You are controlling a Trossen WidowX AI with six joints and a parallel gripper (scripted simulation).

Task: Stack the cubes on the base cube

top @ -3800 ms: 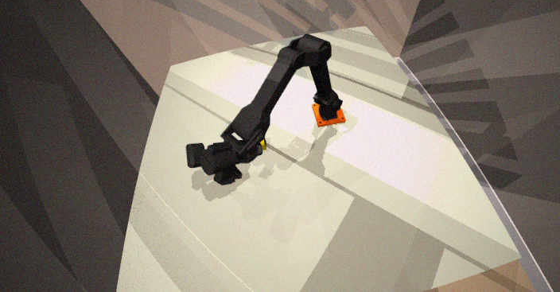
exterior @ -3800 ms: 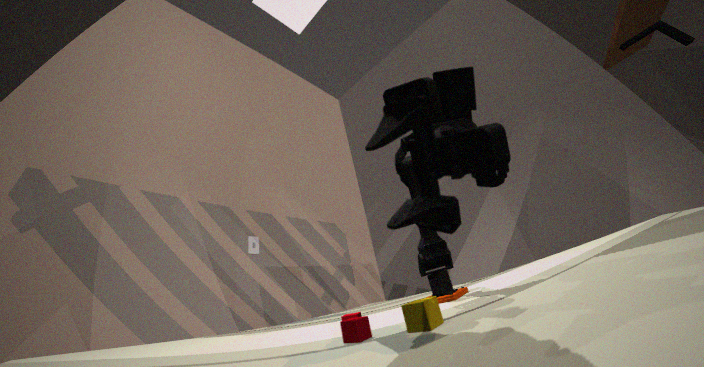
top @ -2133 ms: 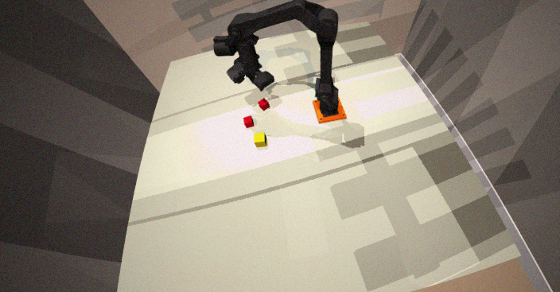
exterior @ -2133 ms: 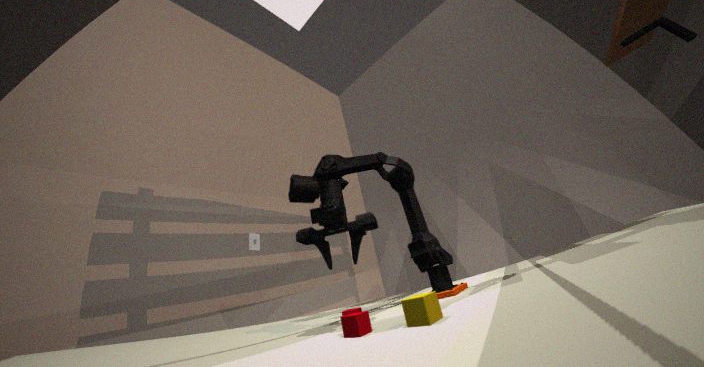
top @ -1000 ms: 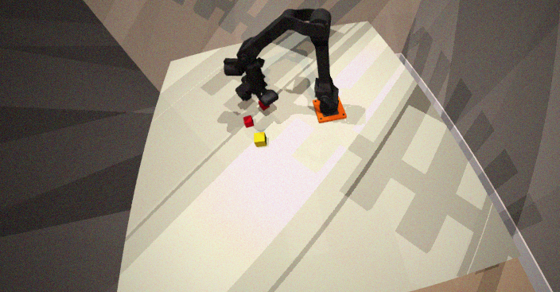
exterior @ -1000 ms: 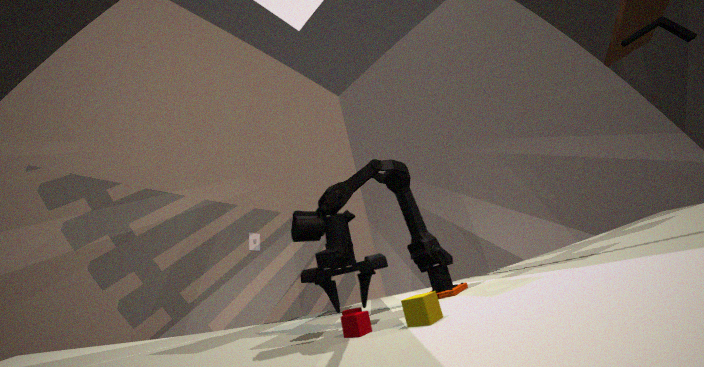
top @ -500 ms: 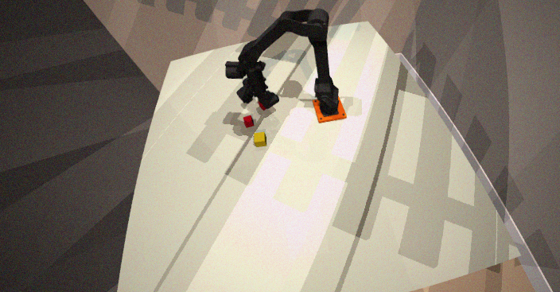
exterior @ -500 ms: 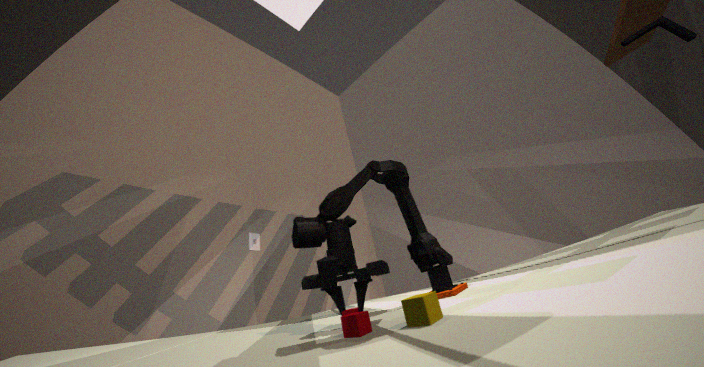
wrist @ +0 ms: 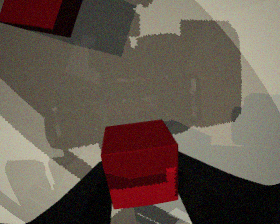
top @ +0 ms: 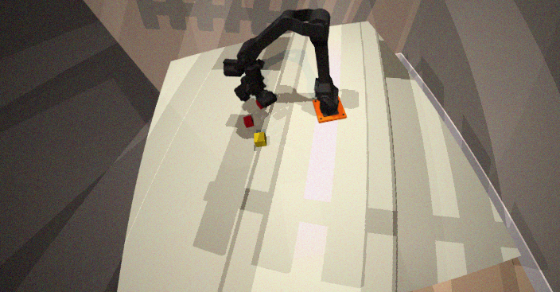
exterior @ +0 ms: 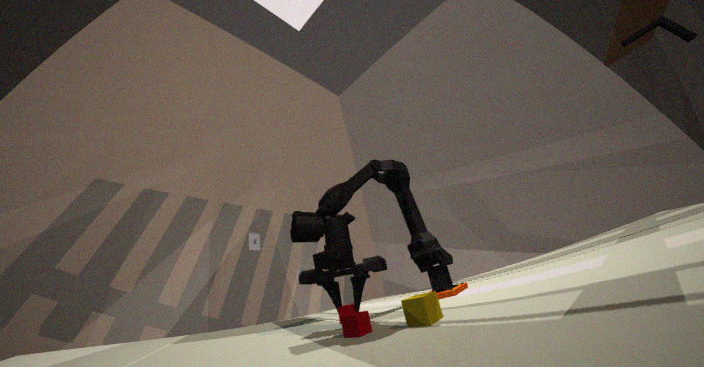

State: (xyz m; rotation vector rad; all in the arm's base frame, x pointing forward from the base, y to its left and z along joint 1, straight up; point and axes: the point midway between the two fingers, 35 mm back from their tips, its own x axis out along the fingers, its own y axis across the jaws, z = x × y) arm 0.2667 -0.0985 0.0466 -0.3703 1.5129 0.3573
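Right now my gripper tip is 2 cm short of the yellow cube, 18 cm to the right of it and 1 cm above it.
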